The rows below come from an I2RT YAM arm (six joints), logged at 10 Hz.
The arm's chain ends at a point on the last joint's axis. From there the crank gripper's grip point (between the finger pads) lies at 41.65 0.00 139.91 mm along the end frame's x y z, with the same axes.
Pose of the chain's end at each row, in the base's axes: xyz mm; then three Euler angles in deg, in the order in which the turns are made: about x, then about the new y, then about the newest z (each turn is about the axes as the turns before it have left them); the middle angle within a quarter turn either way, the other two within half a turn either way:
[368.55 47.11 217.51 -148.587 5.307 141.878]
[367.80 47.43 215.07 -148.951 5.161 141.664]
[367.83 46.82 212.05 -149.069 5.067 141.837]
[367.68 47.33 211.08 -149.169 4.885 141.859]
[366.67 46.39 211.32 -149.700 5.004 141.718]
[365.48 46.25 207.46 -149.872 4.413 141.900]
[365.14 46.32 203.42 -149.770 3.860 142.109]
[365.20 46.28 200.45 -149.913 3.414 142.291]
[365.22 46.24 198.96 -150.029 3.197 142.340]
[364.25 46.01 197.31 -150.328 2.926 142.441]
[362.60 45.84 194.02 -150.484 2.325 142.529]
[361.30 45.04 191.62 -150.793 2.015 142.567]
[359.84 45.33 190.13 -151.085 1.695 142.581]
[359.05 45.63 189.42 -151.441 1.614 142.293]
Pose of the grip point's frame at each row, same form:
[348.87 99.35 82.63 -148.587 5.307 141.878]
[347.85 98.68 79.85 -148.951 5.161 141.664]
[347.57 97.86 76.80 -149.069 5.067 141.837]
[346.96 98.12 75.80 -149.169 4.885 141.859]
[346.30 95.87 75.50 -149.700 5.004 141.718]
[343.57 95.31 71.73 -149.872 4.413 141.900]
[341.76 95.61 68.02 -149.770 3.860 142.109]
[340.64 95.24 65.14 -149.913 3.414 142.291]
[340.10 94.90 63.64 -150.029 3.197 142.340]
[338.42 93.95 61.87 -150.328 2.926 142.441]
[335.25 93.32 58.72 -150.484 2.325 142.529]
[333.17 91.74 56.20 -150.793 2.015 142.567]
[330.91 91.27 54.62 -151.085 1.695 142.581]
[330.05 90.56 53.59 -151.441 1.614 142.293]

